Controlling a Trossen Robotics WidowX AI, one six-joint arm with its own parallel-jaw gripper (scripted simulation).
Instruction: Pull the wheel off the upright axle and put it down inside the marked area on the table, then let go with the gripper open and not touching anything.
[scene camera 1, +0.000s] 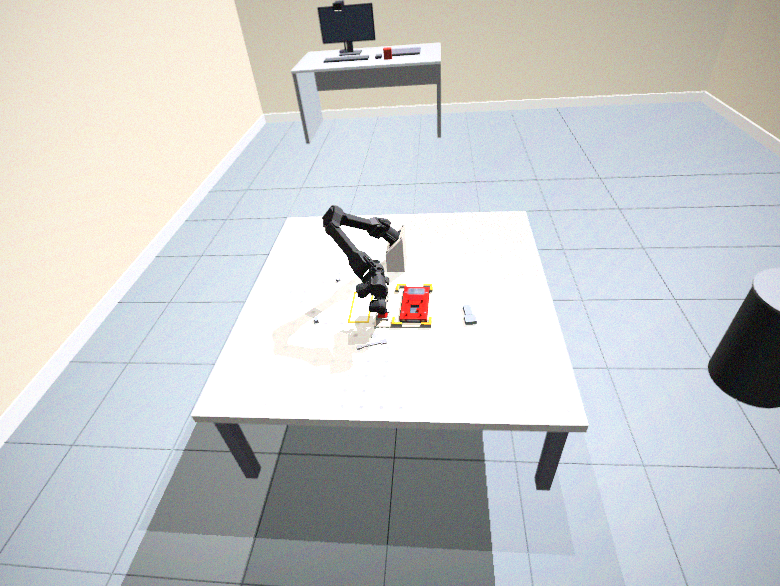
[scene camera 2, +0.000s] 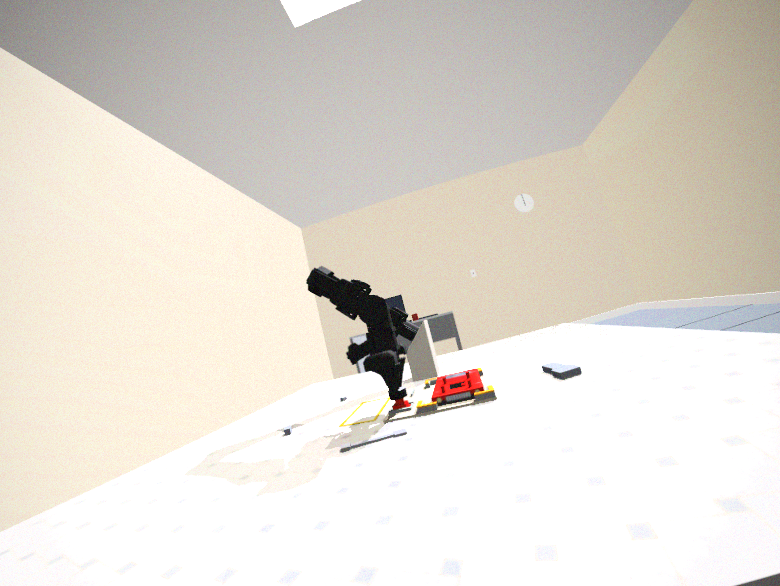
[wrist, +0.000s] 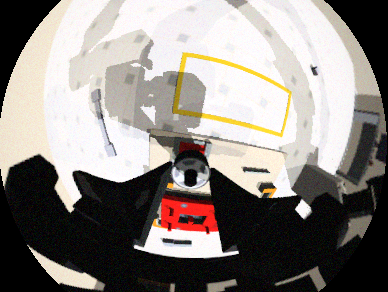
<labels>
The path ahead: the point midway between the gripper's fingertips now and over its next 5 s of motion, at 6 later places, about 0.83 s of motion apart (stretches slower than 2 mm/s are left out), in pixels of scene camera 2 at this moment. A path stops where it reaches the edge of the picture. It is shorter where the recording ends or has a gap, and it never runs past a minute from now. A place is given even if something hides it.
The gripper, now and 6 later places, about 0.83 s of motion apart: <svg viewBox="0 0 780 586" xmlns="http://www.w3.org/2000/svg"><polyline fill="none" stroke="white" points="397,393 396,388 395,384 393,379 383,366 359,367 363,396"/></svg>
</labels>
